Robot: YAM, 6 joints.
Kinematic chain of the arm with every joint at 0, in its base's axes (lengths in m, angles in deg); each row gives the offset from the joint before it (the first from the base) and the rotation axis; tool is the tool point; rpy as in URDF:
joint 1: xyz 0 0 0.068 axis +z
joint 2: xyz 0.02 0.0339 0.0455 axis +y
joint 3: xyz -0.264 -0.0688 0 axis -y
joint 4: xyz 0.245 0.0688 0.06 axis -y
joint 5: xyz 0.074 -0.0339 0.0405 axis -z
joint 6: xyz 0.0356 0 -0.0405 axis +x
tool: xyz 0 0 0 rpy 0 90 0
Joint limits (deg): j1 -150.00..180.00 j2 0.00..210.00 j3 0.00..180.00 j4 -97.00..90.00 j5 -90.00..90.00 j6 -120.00..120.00
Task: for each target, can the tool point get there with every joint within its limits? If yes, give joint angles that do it. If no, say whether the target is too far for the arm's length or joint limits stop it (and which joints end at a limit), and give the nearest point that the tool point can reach.
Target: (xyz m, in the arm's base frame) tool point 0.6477 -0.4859 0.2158
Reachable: no: too far | nearest point 0.5125 -0.3845 0.1939 | short by 0.170 m
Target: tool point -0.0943 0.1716 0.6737
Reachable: yes | joints -64.47 53.93 132.11 40.37 18.20 16.09
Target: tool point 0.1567 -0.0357 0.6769
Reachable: yes | joints 155.21 65.82 161.82 -16.74 69.08 -90.93
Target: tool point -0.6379 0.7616 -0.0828
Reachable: no: too far | nearest point -0.4068 0.4856 -0.0102 | short by 0.367 m
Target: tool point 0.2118 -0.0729 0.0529
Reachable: yes | joints -11.43 105.58 30.42 -8.47 55.81 5.50
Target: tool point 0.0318 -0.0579 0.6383
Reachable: yes | joints -87.40 61.82 99.76 47.40 -54.96 94.46
